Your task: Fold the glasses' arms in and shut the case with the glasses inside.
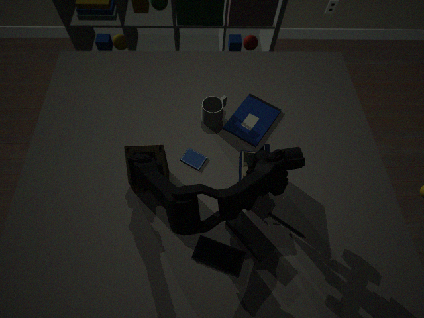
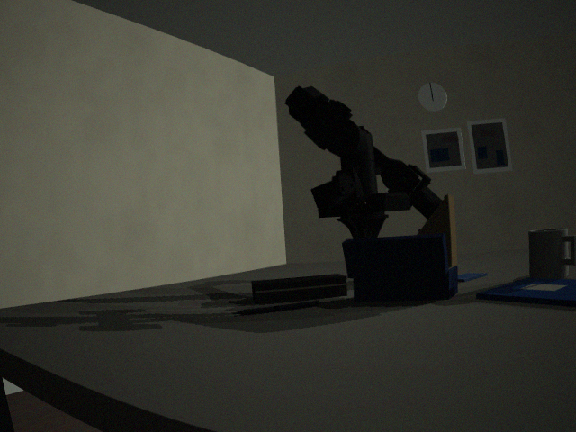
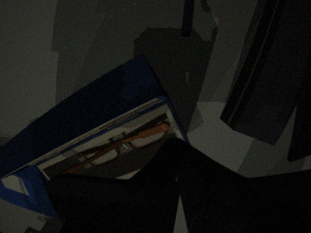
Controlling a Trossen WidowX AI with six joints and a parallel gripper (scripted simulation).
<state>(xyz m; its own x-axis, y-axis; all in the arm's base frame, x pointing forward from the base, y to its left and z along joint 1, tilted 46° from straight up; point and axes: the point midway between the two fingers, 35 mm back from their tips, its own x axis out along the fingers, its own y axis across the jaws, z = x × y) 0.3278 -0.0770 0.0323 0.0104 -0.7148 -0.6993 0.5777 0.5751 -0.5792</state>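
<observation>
My hand is 70 mm to the right of the glasses case lid, 50 mm short of it and 30 mm above it. Round my hand: long dark box: 130 mm to the right, 80 mm below, 10 mm behind; blue glasses case: 70 mm to the left, 50 mm below, 30 mm ahead; small blue card: 180 mm behind, 160 mm to the left, 100 mm below.
</observation>
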